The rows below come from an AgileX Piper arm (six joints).
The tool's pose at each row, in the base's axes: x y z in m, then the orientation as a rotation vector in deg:
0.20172 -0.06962 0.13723 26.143 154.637 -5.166
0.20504 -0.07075 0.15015 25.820 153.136 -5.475
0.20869 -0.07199 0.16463 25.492 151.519 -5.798
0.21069 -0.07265 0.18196 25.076 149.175 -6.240
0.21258 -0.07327 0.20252 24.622 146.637 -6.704
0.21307 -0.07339 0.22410 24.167 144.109 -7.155
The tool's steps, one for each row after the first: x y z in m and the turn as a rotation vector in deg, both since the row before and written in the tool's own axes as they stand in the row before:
-0.00835 0.00006 -0.01047 -0.014 -1.544 -0.050
-0.00960 0.00006 -0.01151 -0.014 -1.659 -0.040
-0.00964 0.00008 -0.01455 -0.021 -2.393 -0.015
-0.01170 0.00009 -0.01702 -0.025 -2.591 -0.018
-0.01173 0.00012 -0.01812 -0.025 -2.580 -0.021

